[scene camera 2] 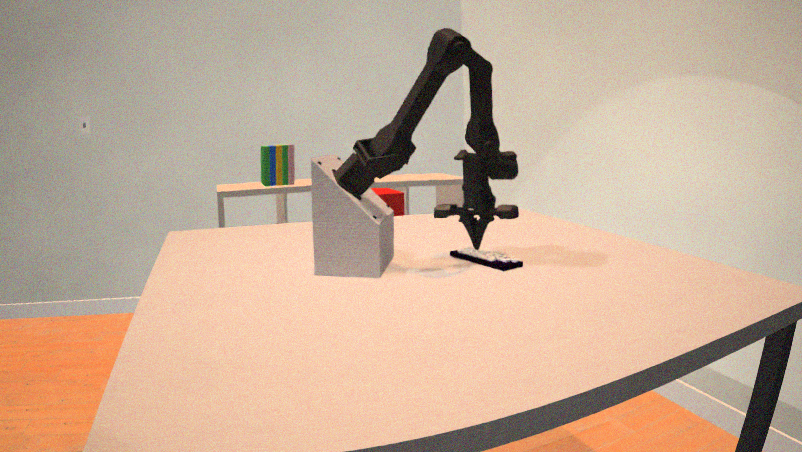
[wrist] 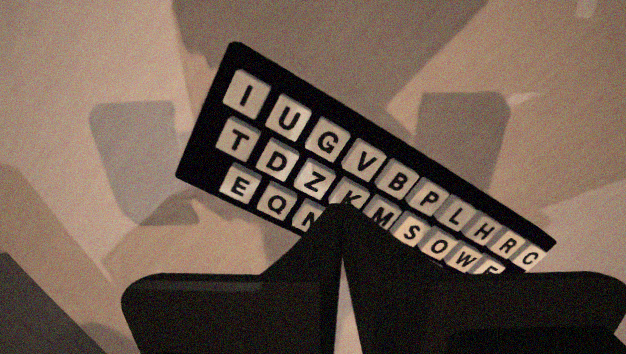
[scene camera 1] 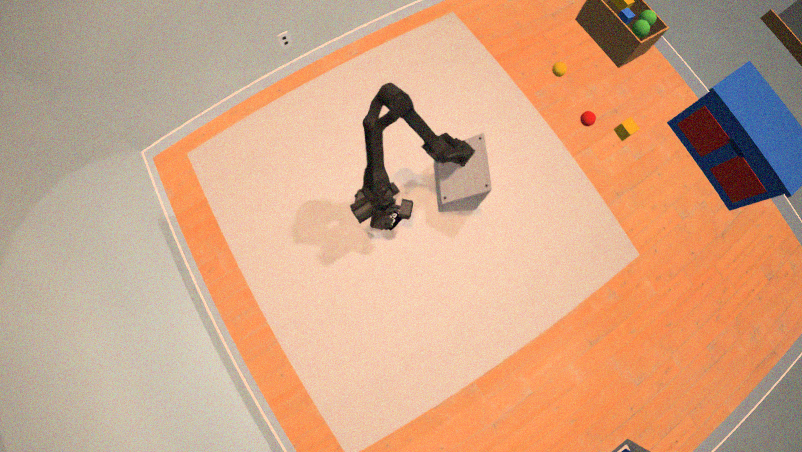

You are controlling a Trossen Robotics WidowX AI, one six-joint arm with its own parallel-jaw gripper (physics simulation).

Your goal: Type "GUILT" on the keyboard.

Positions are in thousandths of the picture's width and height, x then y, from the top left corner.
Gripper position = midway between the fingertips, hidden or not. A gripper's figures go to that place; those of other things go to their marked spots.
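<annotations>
Black keyboard (wrist: 427,400) at 11 cm from the lens; the gripper (wrist: 544,603) likewise at 11 cm from the lens.
</annotations>
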